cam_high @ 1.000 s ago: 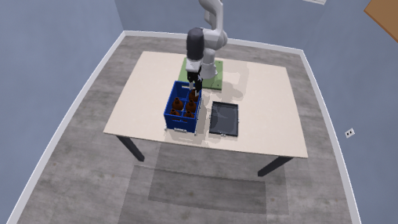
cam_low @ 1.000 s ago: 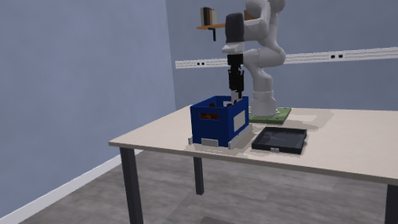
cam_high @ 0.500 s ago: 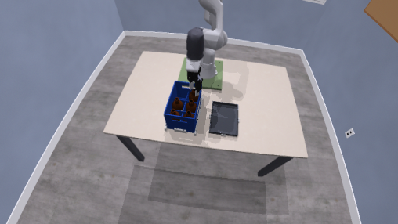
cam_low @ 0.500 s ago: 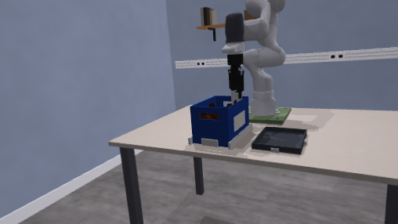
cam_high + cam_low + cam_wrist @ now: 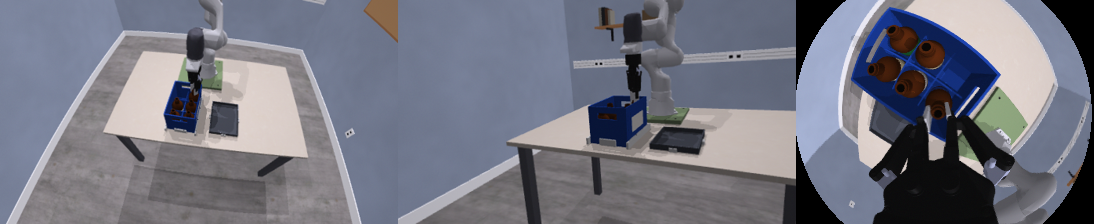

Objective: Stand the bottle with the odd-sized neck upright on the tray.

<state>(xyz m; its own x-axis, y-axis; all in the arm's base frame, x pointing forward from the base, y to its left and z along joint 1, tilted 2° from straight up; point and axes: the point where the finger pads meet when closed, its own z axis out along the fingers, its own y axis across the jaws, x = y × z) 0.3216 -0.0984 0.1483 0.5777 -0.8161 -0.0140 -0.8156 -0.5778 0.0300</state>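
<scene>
My hand is 90 mm above the bottle. From my hand the other things lie so: blue crate 90 mm below, 80 mm ahead, 60 mm to the right; then dark tray 210 mm to the left, 160 mm below, 120 mm ahead.
</scene>
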